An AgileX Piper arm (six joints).
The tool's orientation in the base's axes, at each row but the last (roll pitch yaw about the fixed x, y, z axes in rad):
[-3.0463, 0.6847, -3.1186]
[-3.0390, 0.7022, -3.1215]
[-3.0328, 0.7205, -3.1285]
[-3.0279, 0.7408, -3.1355]
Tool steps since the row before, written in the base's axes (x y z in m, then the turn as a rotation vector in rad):
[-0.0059, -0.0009, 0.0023, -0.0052, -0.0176, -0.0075]
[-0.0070, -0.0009, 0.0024, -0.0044, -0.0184, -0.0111]
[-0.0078, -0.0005, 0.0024, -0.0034, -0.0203, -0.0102]
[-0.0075, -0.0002, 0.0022, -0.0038, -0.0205, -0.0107]
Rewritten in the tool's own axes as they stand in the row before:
[0.0031, -0.0013, -0.0054, 0.0091, -0.0172, 0.0039]
[0.0038, -0.0014, -0.0063, 0.0108, -0.0177, 0.0072]
[0.0043, -0.0012, -0.0069, 0.0095, -0.0196, 0.0074]
[0.0041, -0.0009, -0.0066, 0.0101, -0.0197, 0.0075]

